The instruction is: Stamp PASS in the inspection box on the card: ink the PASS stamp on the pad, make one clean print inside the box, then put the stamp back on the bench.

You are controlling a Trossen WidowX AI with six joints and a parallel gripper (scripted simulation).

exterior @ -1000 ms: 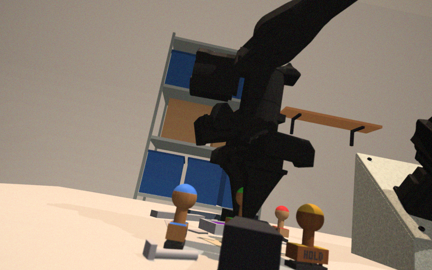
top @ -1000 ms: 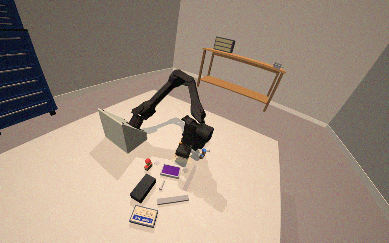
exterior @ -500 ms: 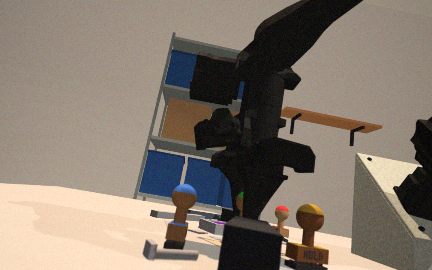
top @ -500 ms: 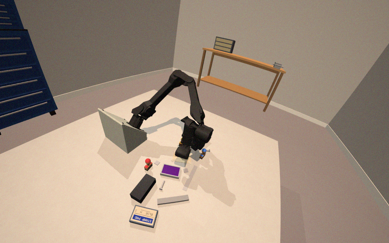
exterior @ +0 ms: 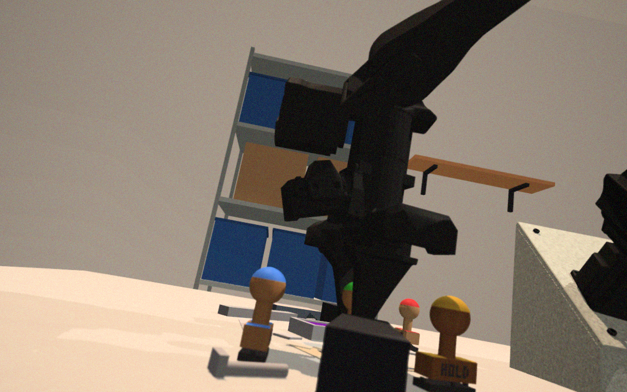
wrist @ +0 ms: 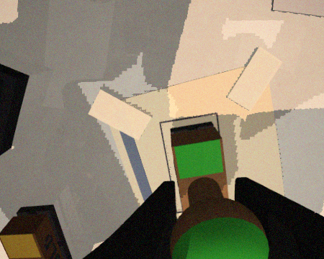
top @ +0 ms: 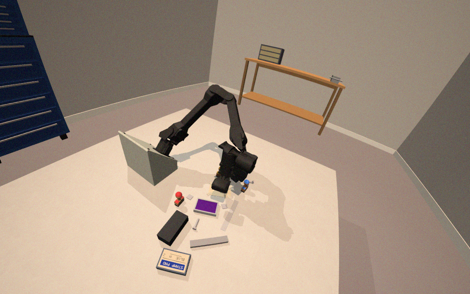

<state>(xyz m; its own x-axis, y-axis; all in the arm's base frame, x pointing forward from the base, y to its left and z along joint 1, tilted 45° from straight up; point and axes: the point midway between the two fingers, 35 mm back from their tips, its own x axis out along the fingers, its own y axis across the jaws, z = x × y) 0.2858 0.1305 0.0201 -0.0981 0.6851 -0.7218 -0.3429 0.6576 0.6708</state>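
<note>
Right now my gripper tip is 2 cm above the inspection card, 1 cm to the left of it and 1 cm past it. The rest, counted from my gripper tip: blue-topped stamp 7 cm to the left, 7 cm ahead; then purple ink pad 12 cm to the right, 2 cm below, 1 cm ahead; then yellow HOLD stamp 6 cm to the left, 6 cm behind.
</note>
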